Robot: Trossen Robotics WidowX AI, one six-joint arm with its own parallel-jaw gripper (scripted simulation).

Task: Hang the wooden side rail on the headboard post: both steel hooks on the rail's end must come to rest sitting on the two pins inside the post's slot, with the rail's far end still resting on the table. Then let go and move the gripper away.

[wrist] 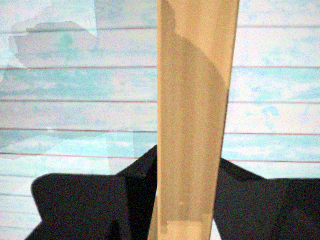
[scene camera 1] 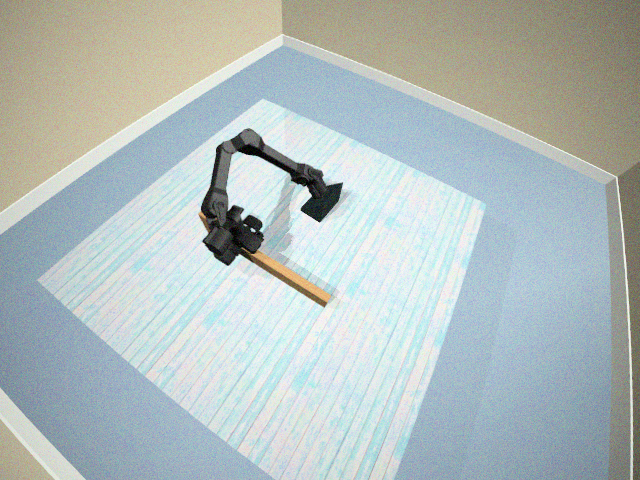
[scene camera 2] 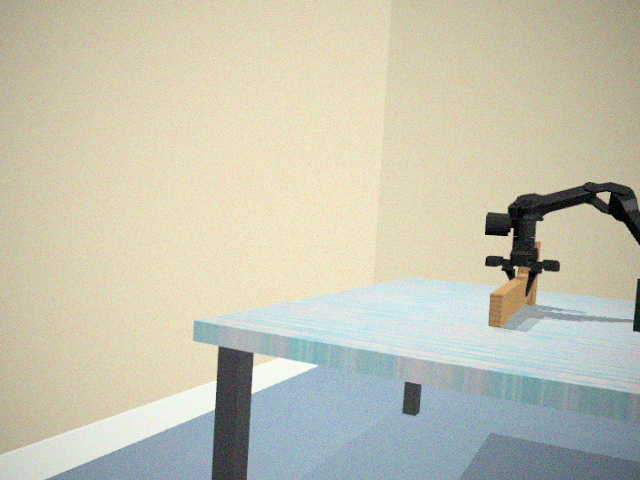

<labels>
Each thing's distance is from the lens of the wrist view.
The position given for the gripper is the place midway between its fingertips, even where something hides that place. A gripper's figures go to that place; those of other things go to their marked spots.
gripper (wrist: 176, 149): 11 cm
wooden side rail (wrist: 195, 53): 5 cm
</labels>
